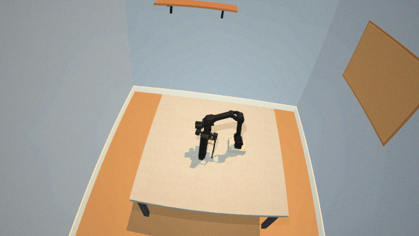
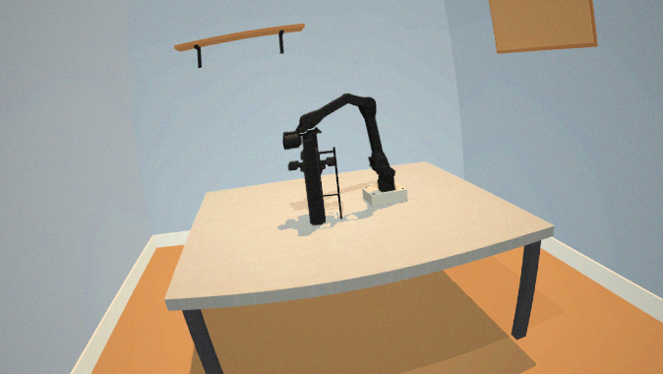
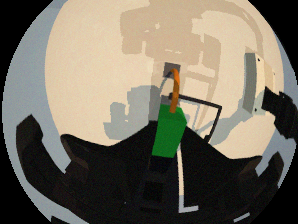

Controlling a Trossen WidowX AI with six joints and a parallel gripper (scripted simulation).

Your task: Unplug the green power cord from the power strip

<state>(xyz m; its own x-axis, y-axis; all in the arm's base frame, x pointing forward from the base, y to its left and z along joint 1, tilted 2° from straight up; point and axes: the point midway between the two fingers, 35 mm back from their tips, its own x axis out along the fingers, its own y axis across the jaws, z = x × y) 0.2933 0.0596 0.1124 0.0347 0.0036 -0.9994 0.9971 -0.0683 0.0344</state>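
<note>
Now: the green plug 3 cm to the left of my gripper tip.
</note>
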